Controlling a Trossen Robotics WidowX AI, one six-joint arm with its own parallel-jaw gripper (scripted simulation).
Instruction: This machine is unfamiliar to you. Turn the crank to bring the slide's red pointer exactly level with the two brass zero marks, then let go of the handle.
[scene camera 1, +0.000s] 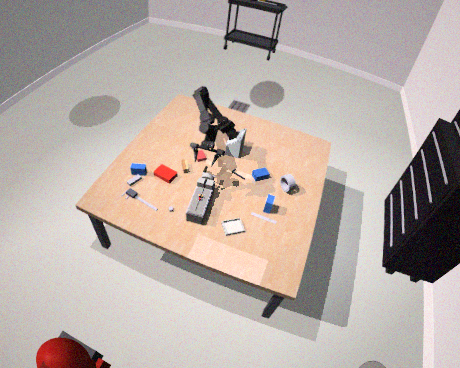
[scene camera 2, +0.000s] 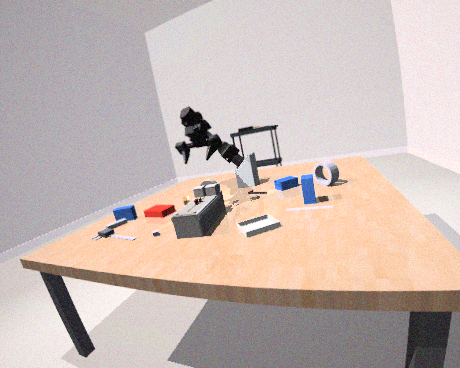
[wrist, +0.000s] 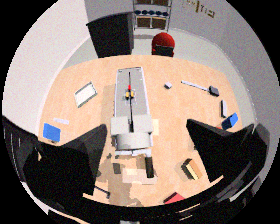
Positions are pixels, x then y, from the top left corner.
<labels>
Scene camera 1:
grey slide machine: 196, 210
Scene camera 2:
my gripper: 195, 161
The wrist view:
my gripper: 148, 125
grey slide machine: 131, 126
</labels>
